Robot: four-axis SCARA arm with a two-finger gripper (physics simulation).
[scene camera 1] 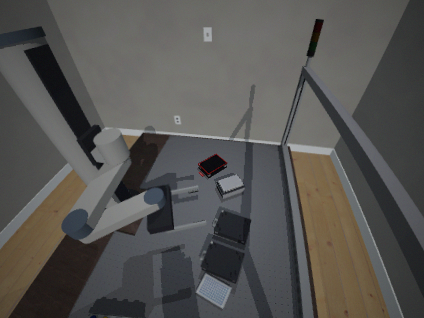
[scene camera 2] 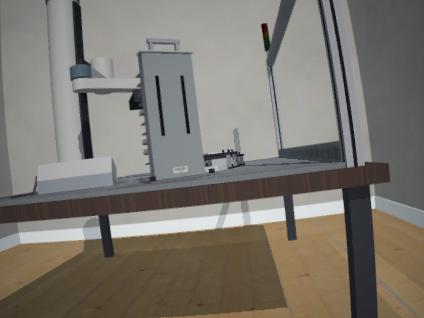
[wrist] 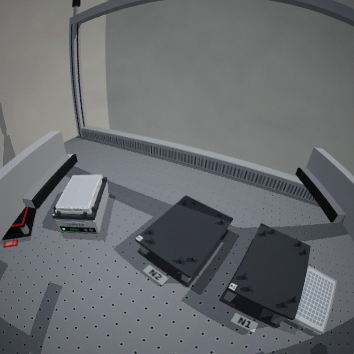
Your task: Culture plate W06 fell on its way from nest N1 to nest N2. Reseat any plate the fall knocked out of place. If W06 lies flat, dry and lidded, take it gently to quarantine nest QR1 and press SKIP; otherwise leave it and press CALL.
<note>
My gripper holds nothing. I also see a railing.
</note>
